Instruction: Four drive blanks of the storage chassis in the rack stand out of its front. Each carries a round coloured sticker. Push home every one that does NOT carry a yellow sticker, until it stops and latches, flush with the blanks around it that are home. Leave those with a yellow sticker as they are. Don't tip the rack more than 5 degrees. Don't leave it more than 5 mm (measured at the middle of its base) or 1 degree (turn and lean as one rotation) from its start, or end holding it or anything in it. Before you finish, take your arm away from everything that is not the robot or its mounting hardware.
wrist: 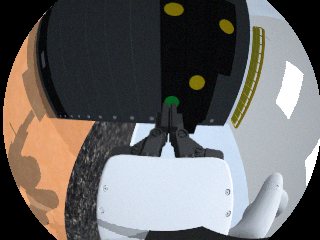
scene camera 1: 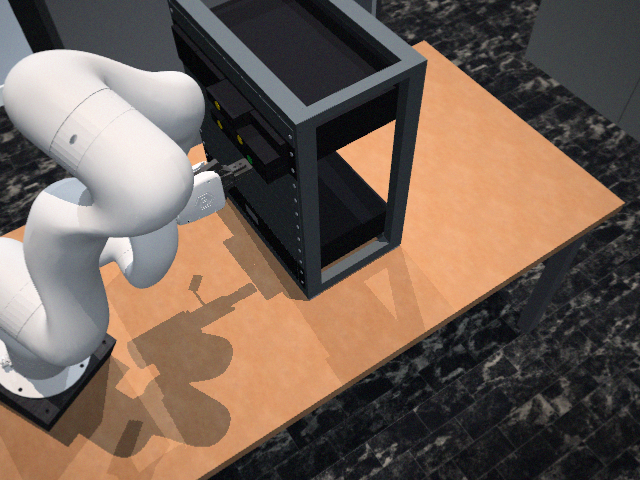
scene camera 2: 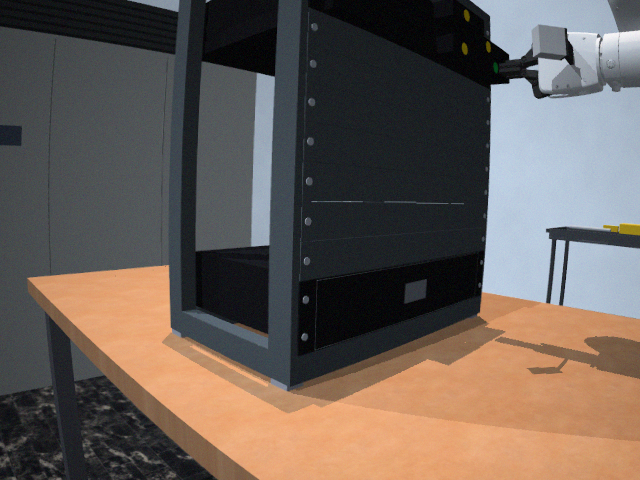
Path:
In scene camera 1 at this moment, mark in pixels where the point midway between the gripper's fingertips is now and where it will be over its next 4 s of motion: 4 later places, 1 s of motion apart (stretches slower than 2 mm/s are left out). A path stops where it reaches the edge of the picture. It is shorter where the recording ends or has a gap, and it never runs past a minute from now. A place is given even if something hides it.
The gripper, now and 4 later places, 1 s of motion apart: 249,165; 256,161; 262,158; 265,157; 267,156

